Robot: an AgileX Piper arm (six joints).
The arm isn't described. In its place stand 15 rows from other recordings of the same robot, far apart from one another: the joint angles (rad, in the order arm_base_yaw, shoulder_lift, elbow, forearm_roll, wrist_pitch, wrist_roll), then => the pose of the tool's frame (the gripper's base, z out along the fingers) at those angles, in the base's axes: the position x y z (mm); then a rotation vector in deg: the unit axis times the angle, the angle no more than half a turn.
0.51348 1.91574 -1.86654 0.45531 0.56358 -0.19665 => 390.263 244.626 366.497 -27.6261 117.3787 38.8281
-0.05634 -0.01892 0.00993 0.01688 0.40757 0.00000 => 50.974 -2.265 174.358 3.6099 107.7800 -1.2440
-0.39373 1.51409 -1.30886 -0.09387 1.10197 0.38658 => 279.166 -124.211 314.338 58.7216 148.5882 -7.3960
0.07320 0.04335 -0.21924 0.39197 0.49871 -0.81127 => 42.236 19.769 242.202 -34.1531 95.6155 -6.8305
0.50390 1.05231 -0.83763 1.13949 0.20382 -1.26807 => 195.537 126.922 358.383 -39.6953 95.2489 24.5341
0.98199 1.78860 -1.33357 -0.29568 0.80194 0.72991 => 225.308 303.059 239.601 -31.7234 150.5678 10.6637
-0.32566 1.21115 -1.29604 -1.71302 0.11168 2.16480 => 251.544 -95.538 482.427 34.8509 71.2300 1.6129
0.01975 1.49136 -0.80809 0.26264 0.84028 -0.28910 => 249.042 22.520 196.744 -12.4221 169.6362 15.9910
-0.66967 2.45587 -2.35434 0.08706 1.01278 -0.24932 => 428.434 -330.637 212.742 33.0427 145.7509 -12.6637
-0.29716 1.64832 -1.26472 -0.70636 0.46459 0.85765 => 351.156 -135.211 295.924 40.5966 120.8083 -21.7054
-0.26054 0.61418 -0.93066 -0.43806 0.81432 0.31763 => 83.984 -51.443 405.438 26.7117 108.0223 -27.0325
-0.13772 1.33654 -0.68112 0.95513 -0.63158 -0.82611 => 265.176 -81.035 276.875 29.0848 95.7266 -29.7283
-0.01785 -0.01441 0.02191 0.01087 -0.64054 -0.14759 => 33.659 -1.192 259.439 -2.6010 48.7156 -8.5894
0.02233 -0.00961 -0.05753 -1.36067 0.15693 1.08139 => 51.197 -12.769 230.058 -5.2564 83.4129 -18.2792
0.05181 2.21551 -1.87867 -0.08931 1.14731 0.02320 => 464.571 16.682 195.555 -4.9417 169.6731 -6.6262
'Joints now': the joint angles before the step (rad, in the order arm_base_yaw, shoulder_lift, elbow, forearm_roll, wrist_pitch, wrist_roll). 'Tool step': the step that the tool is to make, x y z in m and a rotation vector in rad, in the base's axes. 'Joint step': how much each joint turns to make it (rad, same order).
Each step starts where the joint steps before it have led.
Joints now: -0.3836, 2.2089, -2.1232, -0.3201, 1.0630, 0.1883
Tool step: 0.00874, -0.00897, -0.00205, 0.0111, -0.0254, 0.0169
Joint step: -0.0159, 0.0532, -0.0868, 0.0401, 0.0042, -0.0403
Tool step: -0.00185, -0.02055, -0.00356, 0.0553, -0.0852, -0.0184
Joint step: -0.0541, 0.0151, -0.0091, 0.0975, -0.0666, -0.0211
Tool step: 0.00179, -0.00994, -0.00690, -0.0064, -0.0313, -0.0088
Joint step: -0.0177, 0.0182, -0.0001, 0.0084, -0.0497, 0.0001
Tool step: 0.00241, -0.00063, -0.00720, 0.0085, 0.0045, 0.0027
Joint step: 0.0000, 0.0143, 0.0000, 0.0067, -0.0068, -0.0019
